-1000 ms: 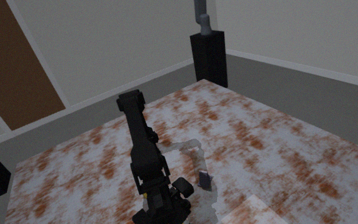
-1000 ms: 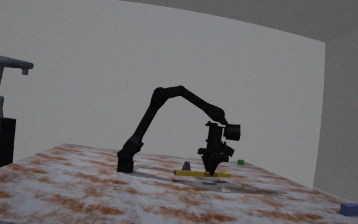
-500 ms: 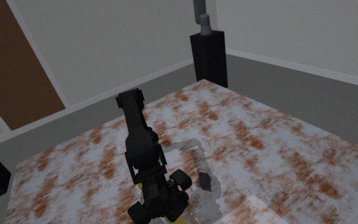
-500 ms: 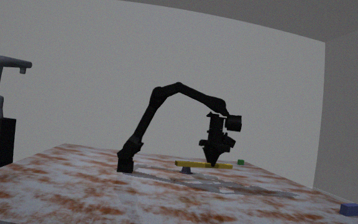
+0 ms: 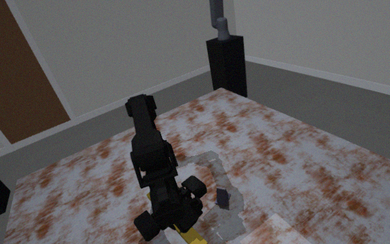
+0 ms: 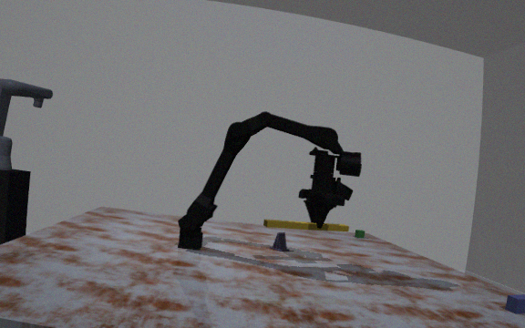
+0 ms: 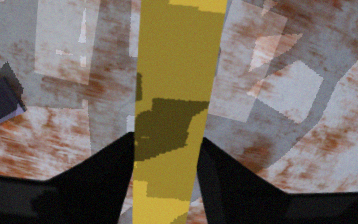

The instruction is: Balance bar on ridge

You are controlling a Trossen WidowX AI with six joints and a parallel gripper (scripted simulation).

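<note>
Now: gripper tip 30 mm past the bar. Also, from my gripper tip: blue block: 410 mm to the right, 390 mm ahead, 90 mm below; then green cube: 590 mm to the left, 390 mm ahead, 90 mm below.
</note>
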